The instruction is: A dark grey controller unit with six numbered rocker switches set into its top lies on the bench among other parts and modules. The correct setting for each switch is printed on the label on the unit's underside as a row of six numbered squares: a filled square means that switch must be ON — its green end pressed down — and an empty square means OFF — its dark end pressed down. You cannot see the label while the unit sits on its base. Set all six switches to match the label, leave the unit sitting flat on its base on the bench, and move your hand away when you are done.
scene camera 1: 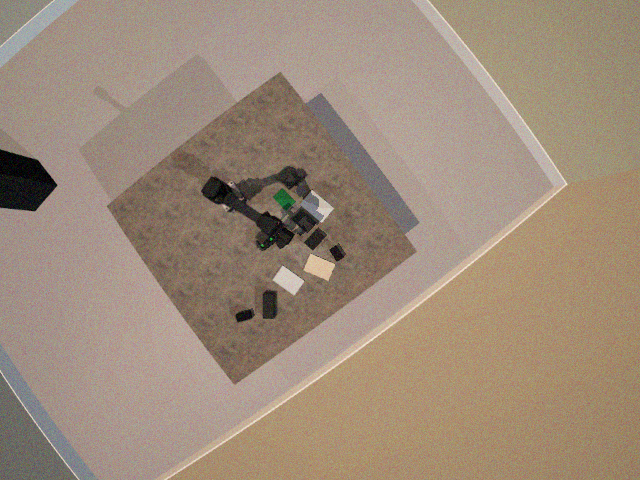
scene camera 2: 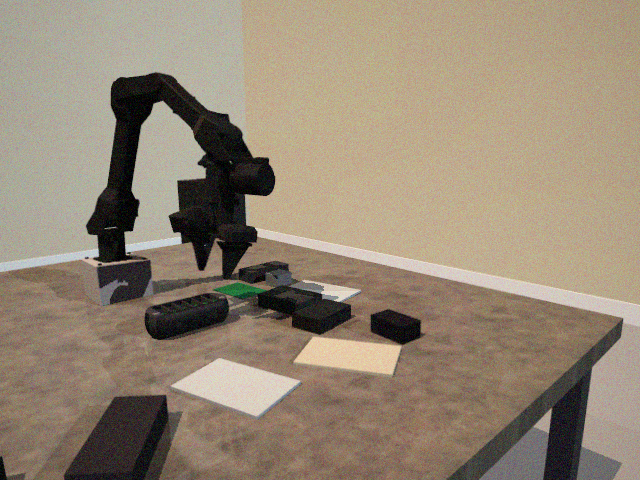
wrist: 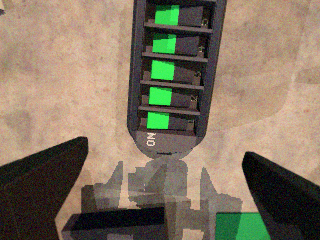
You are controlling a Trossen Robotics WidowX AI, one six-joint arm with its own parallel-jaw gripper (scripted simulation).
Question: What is my gripper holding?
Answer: Nothing.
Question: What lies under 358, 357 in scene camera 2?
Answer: A beige plate.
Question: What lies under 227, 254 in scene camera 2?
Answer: My gripper.
